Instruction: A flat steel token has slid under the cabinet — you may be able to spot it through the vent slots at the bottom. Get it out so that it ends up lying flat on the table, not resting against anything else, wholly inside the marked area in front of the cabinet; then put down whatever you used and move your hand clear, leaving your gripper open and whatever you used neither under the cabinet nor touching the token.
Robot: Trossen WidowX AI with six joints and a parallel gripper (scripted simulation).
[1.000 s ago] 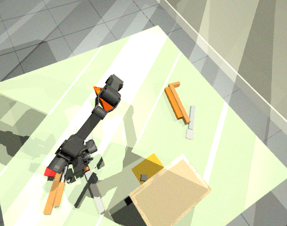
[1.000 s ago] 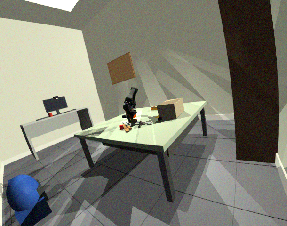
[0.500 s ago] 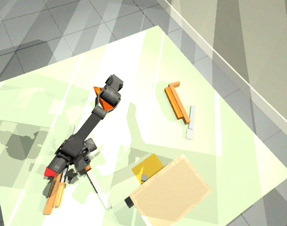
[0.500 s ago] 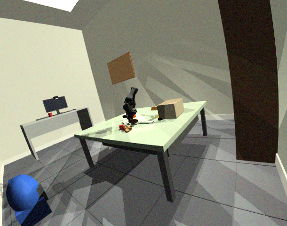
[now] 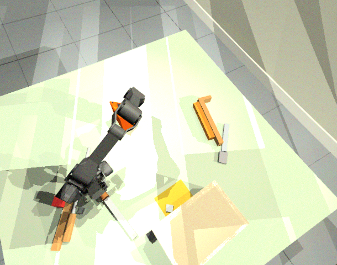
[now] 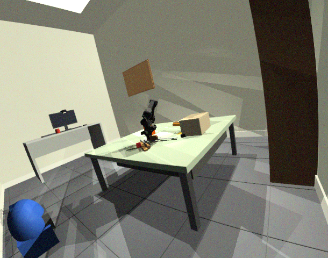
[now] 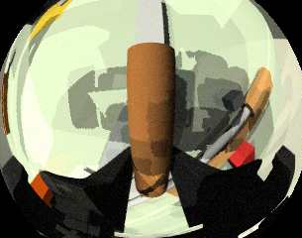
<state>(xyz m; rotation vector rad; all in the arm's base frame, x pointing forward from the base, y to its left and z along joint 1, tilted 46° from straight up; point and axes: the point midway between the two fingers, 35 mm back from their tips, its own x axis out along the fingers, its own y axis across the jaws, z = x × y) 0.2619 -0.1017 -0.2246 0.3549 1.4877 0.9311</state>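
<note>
Now: gripper tip 6 cm past the short bar, 2 cm to the left of it and 2 cm above it. From my gripper tip the other things lie so: long wooden stick 13 cm to the right, 5 cm ahead, 2 cm below; red cube 15 cm to the right, 1 cm below, 1 cm ahead; small grey cube 8 cm to the right, 8 cm ahead, 2 cm below.
</note>
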